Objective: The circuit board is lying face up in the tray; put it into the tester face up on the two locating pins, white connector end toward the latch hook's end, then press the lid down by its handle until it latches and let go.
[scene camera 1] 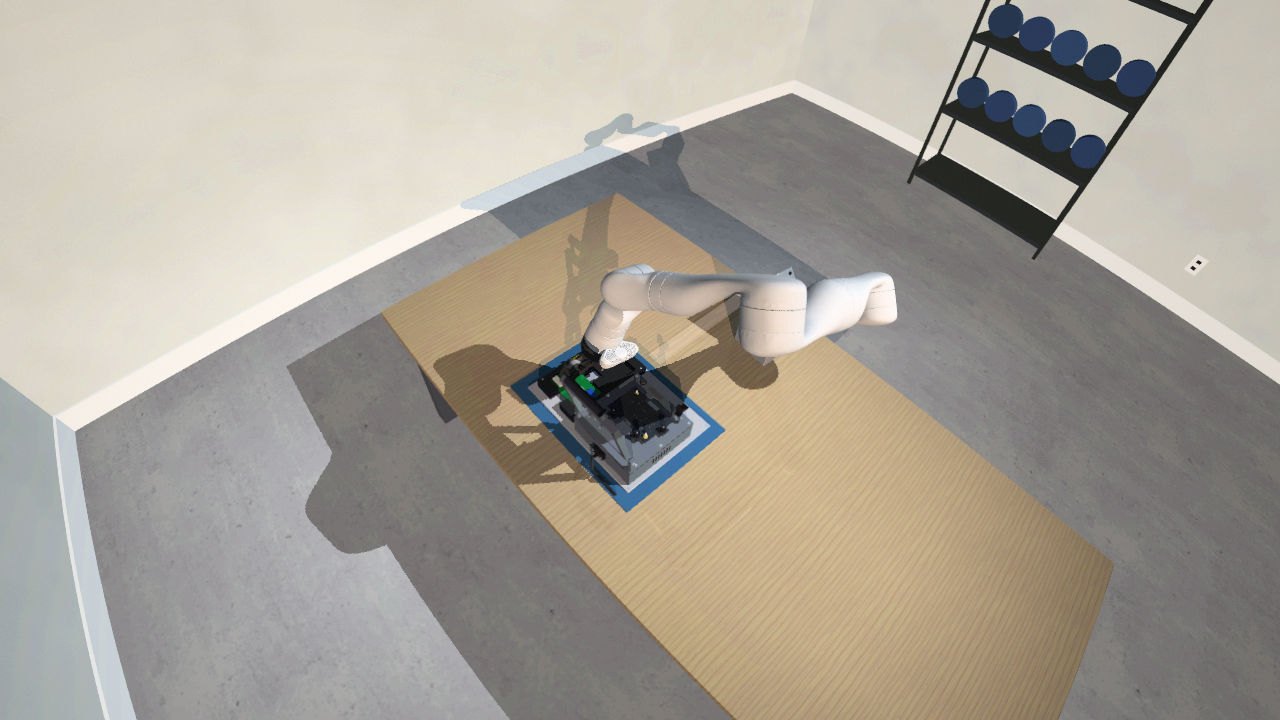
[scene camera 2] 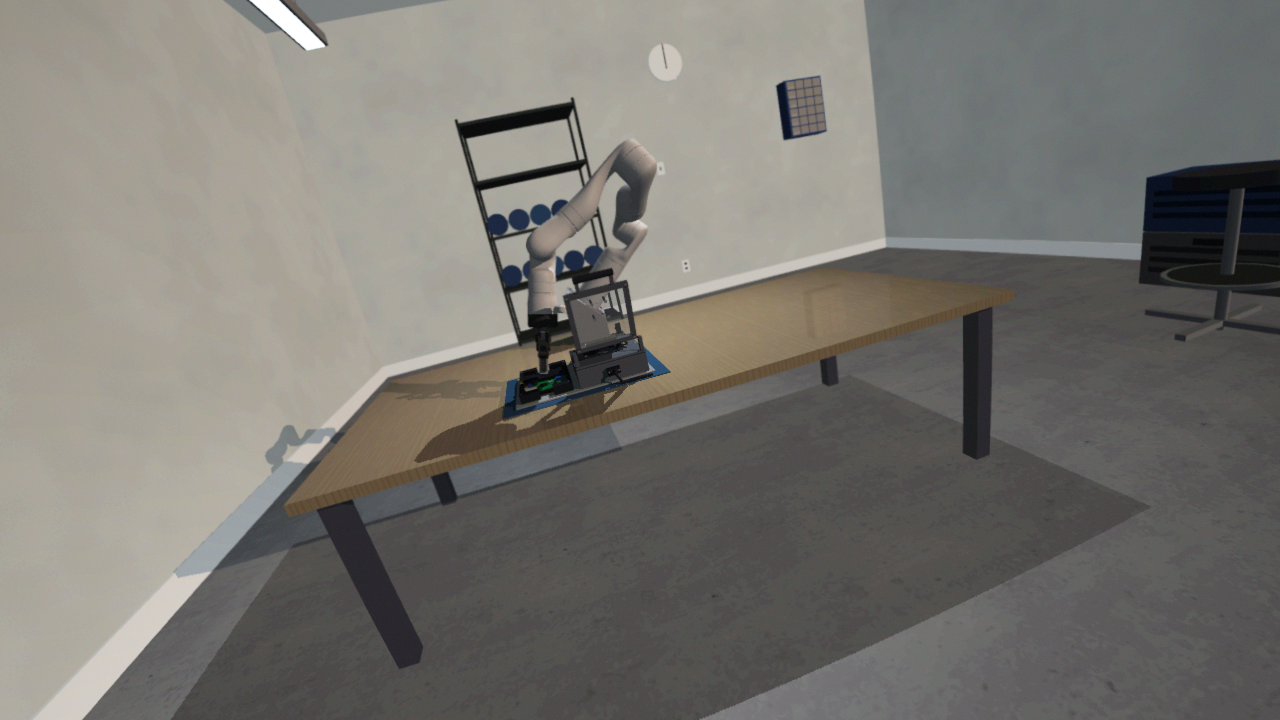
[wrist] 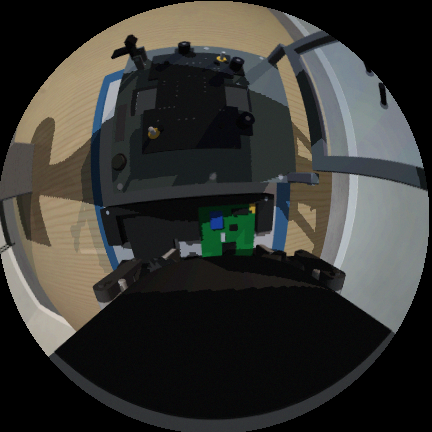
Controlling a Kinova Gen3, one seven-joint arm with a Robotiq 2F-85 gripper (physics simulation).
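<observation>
The green circuit board lies face up, with a blue part on it, in the right part of the black tray. My gripper is open and empty, low over the tray, its fingers either side of the board in the wrist view, the right one nearer. Its fingertips are partly hidden. The tester stands beside the tray. Two locating pins stand on its dark plate. The black latch hook is at its far left. The lid stands raised, its black handle on top.
Tester and tray stand on a blue-edged mat on the wooden table. The raised lid frame reaches out to the right in the wrist view. A shelf rack stands beyond the table.
</observation>
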